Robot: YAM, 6 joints.
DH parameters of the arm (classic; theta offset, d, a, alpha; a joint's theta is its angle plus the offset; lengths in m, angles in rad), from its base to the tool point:
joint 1: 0 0.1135 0.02 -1.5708
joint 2: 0 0 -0.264 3.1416
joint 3: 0.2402 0 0.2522 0
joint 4: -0.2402 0 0.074 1.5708
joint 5: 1.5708 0 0 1.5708
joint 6: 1.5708 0.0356 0 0
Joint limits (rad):
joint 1: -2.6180..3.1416
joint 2: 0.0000..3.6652
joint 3: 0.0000..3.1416
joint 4: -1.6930..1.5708
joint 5: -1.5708..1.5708
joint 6: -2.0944..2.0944
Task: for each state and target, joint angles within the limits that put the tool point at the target. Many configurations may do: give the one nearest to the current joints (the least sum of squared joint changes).
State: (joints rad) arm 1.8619 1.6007 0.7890 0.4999 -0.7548 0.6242
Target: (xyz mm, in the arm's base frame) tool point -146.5 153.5 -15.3
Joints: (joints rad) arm 2.2191 2.1561 0.4346 0.3767 -0.7436 0.6242
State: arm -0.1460 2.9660 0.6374 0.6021 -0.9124 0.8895
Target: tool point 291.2 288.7 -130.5
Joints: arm 0.7142 2.8741 1.3405 0.7059 -0.8782 0.8895
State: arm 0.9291 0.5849 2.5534 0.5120 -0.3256 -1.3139
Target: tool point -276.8 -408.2 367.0
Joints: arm 1.0055 0.0000 2.0214 0.5300 -0.4377 -1.3139
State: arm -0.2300 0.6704 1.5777 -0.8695 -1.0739 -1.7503
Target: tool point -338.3 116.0 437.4
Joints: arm -0.2417 0.1253 2.0702 -0.7251 -1.0950 -1.7503
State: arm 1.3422 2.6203 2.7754 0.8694 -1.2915 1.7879
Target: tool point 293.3 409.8 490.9
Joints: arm 0.9001 2.4822 2.8345 0.4997 -0.7756 1.7879
